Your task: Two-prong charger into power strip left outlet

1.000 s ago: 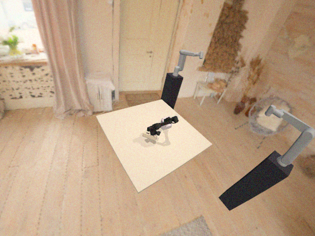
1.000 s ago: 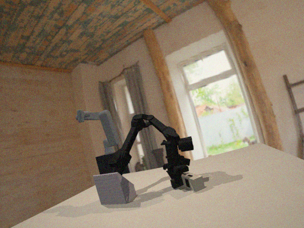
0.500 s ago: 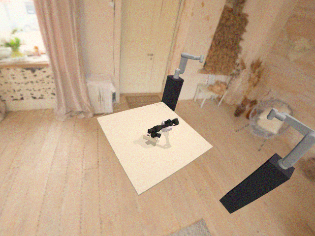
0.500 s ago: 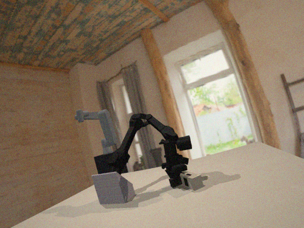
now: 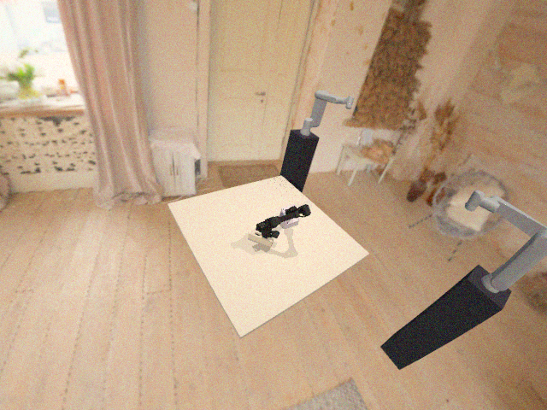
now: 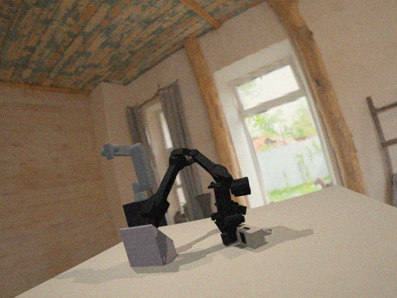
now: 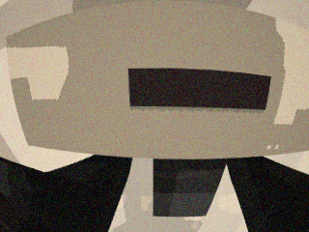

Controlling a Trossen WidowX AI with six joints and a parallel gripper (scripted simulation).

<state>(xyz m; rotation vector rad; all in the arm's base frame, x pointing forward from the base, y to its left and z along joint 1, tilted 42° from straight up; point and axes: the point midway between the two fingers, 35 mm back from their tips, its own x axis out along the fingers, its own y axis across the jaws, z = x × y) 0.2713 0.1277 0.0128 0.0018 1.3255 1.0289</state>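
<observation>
The two-prong charger lies 1 cm ahead of my gripper tip, 1 cm to the left of it and 1 cm above it.
</observation>
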